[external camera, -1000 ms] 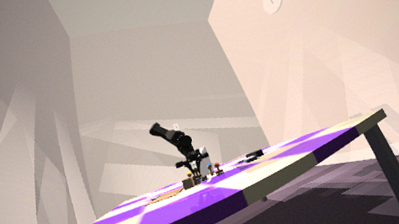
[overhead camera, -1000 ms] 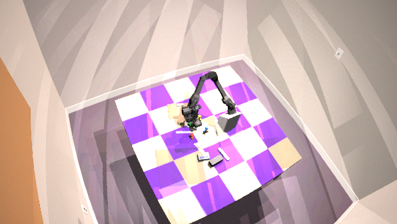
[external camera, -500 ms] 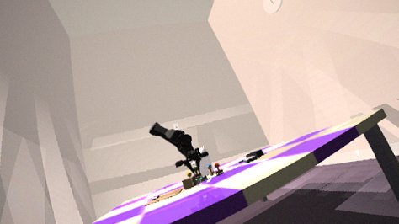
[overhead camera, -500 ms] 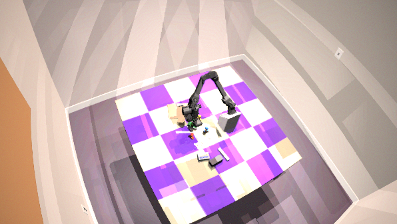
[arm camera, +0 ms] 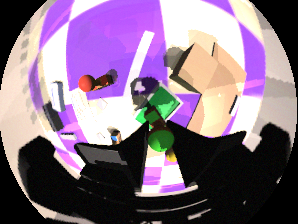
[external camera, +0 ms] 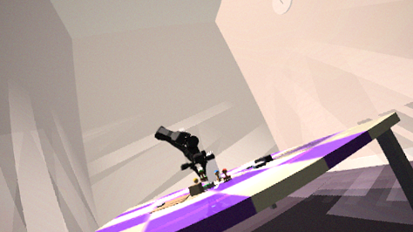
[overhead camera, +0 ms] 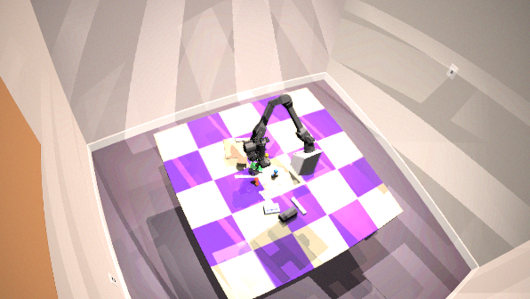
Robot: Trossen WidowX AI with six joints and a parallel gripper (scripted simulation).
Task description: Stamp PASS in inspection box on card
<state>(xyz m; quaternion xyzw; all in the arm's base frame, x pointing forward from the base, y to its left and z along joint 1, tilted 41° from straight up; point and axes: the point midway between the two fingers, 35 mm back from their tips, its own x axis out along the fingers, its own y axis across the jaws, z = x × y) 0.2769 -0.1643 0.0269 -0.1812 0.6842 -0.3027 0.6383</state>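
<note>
Right now the green ink pad is 50 mm below my gripper tip. Also, from my gripper tip: yellow-knobbed stamp (80 mm behind, 40 mm below, 20 mm to the right); white card (190 mm to the left, 60 mm below, 40 mm ahead); brown block (80 mm to the right, 70 mm ahead, 40 mm below).
</note>
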